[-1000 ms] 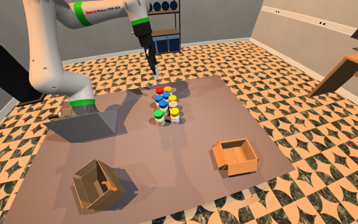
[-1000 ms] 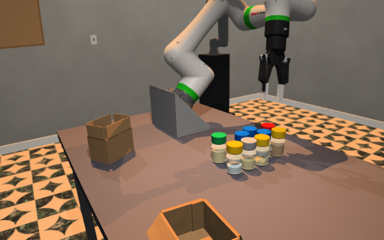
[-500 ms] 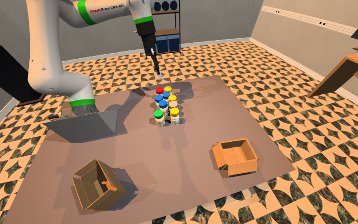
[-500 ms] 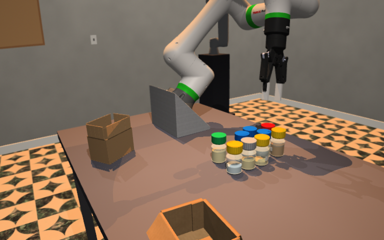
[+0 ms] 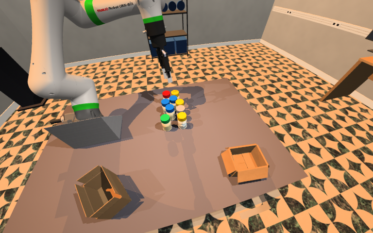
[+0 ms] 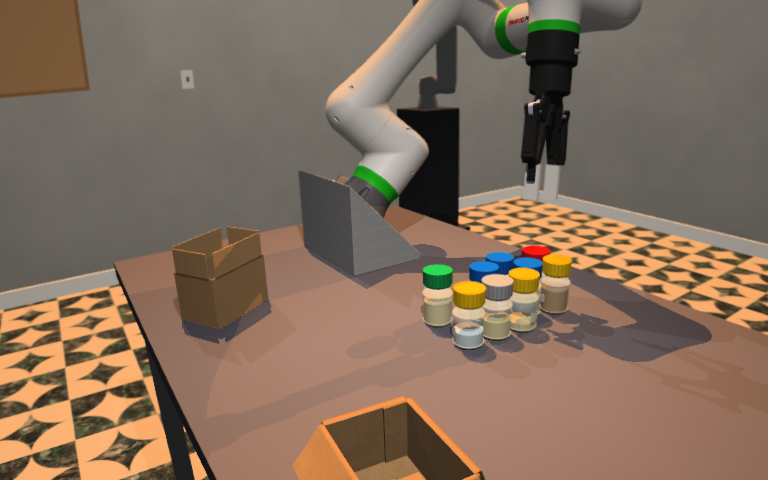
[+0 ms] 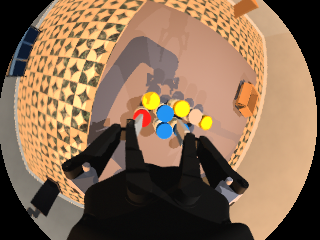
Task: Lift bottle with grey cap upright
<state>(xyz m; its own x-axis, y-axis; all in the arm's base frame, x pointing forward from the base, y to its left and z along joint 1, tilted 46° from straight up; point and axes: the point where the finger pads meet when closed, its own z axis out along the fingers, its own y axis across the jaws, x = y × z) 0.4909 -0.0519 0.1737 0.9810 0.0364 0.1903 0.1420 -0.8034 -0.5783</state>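
Now: hand 2 cm short of the yellow-capped bottle, 21 cm to the left of it and 20 cm above it. From my hand the other things lie so: brown box (39 cm behind, 49 cm to the right, 18 cm below); red-capped bottle (2 cm behind, 2 cm to the left, 20 cm below).
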